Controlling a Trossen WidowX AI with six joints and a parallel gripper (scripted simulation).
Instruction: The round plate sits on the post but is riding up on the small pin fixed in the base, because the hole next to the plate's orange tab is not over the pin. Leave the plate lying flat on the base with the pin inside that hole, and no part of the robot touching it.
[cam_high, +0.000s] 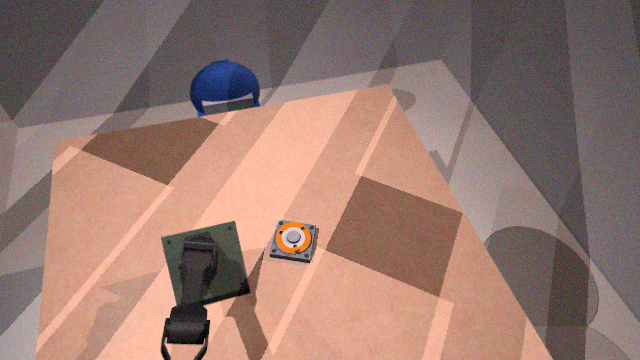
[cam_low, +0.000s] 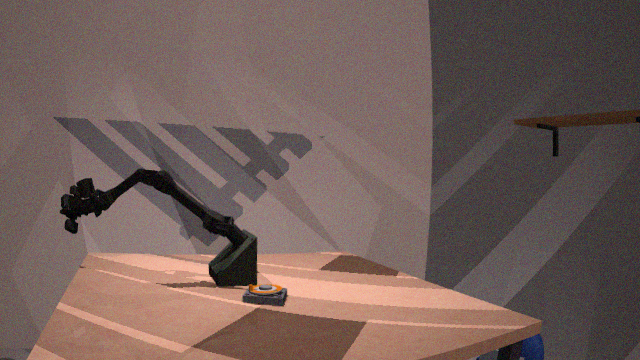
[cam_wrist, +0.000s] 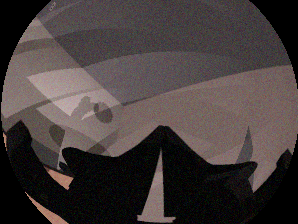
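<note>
My gripper tip is 490 mm short of the round plate, 730 mm to the right of it and 170 mm above it. Round my gripper tip: base (490 mm ahead, 750 mm to the left, 180 mm below).
</note>
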